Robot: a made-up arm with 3 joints. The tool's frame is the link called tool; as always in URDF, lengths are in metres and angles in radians. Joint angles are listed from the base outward. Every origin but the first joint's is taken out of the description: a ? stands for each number. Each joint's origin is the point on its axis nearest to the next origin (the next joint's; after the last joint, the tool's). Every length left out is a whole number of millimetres.
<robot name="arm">
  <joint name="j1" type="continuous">
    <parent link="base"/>
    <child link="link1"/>
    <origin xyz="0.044 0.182 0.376" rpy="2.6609 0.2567 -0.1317"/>
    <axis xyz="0 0 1"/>
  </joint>
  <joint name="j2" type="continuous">
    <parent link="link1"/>
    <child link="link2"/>
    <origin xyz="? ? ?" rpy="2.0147 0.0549 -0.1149"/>
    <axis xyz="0 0 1"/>
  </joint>
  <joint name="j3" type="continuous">
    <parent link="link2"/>
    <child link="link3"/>
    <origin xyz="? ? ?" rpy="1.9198 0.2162 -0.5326"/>
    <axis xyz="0 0 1"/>
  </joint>
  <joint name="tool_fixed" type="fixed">
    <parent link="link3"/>
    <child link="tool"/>
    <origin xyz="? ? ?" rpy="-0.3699 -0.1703 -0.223"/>
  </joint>
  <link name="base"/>
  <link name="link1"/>
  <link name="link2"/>
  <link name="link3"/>
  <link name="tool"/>
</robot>
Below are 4 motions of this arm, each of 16 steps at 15 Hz.
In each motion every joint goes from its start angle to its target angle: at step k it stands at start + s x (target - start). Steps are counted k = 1, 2, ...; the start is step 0. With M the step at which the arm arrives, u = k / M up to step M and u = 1 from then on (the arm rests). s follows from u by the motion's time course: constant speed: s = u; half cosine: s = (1 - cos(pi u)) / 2; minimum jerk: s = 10 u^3 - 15 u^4 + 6 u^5.
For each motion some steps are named. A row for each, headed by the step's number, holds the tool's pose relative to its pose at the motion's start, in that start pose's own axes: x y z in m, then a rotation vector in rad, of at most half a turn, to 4 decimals.
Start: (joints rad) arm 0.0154 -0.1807 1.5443
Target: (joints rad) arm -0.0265 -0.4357 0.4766
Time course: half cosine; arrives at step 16
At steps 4, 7, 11, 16:
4: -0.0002 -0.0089 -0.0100 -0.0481 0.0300 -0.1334
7: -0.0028 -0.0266 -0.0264 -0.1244 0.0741 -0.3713
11: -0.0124 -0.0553 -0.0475 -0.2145 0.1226 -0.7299
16: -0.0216 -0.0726 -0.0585 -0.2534 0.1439 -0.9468

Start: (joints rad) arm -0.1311 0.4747 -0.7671
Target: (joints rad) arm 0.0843 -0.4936 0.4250
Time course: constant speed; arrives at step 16
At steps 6, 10, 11, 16:
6: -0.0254 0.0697 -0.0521 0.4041 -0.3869 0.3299
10: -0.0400 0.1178 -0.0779 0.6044 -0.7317 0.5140
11: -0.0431 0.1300 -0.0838 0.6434 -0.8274 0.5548
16: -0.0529 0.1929 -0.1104 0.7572 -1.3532 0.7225

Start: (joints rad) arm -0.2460 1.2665 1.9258
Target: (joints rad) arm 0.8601 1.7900 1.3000
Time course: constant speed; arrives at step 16
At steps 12, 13, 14, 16:
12: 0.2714 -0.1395 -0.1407 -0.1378 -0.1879 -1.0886
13: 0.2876 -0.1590 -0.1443 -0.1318 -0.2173 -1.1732
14: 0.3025 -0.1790 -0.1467 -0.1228 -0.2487 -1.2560
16: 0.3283 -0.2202 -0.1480 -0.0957 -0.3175 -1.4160

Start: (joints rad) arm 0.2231 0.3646 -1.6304
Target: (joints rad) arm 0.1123 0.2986 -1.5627
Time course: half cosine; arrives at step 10
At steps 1, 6, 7, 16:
1: 0.0008 0.0006 0.0006 0.0000 -0.0010 0.0040
6: 0.0199 0.0166 0.0164 0.0002 -0.0259 0.1062
7: 0.0239 0.0203 0.0199 0.0002 -0.0309 0.1288
16: 0.0296 0.0259 0.0250 0.0001 -0.0382 0.1624

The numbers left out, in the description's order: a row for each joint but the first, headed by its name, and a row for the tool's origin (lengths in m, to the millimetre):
j2: -0.241 0.02 0
j3: -0.178 0.158 0
tool: 0.064 0.02 0

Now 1 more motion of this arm.
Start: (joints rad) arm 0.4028 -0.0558 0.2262
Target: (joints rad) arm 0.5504 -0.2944 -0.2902
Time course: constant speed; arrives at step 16
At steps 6, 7, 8, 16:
6: 0.0000 0.0068 -0.0285 -0.0276 -0.0477 -0.2195
7: 0.0001 0.0077 -0.0331 -0.0301 -0.0556 -0.2560
8: 0.0003 0.0086 -0.0378 -0.0321 -0.0635 -0.2926
16: 0.0021 0.0140 -0.0745 -0.0265 -0.1258 -0.5821

